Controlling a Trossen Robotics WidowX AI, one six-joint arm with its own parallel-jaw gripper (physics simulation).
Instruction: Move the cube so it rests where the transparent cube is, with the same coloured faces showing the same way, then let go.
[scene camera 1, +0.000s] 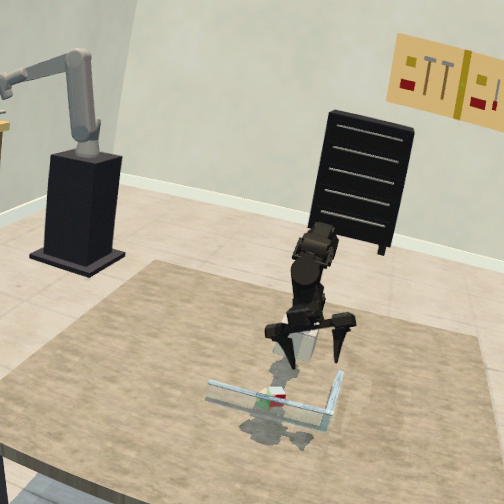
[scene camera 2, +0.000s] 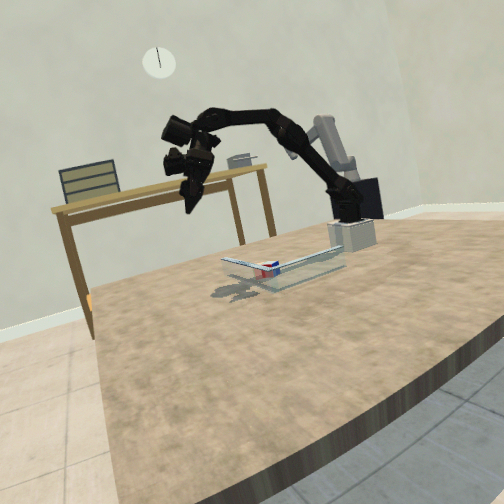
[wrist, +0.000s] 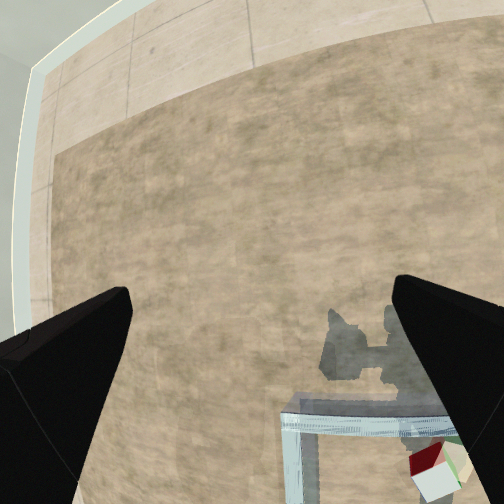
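The small cube (scene camera 1: 271, 399) lies on the table inside the corner of a glassy L-shaped frame (scene camera 1: 300, 404), with red, white and green faces showing. It also shows in scene camera 2 (scene camera 2: 267, 268) and at the lower right of the wrist view (wrist: 437, 470). I cannot tell the transparent cube apart from the real one. My gripper (scene camera 1: 313, 353) hangs high above the table, a little behind the cube. It is open and empty, with fingers spread wide, as scene camera 2 (scene camera 2: 188, 199) shows.
A black drawer cabinet (scene camera 1: 362, 181) stands behind the table. A second grey arm on a black pedestal (scene camera 1: 79, 205) stands at the far left. A wooden side table (scene camera 2: 160, 205) stands beyond the table in scene camera 2.
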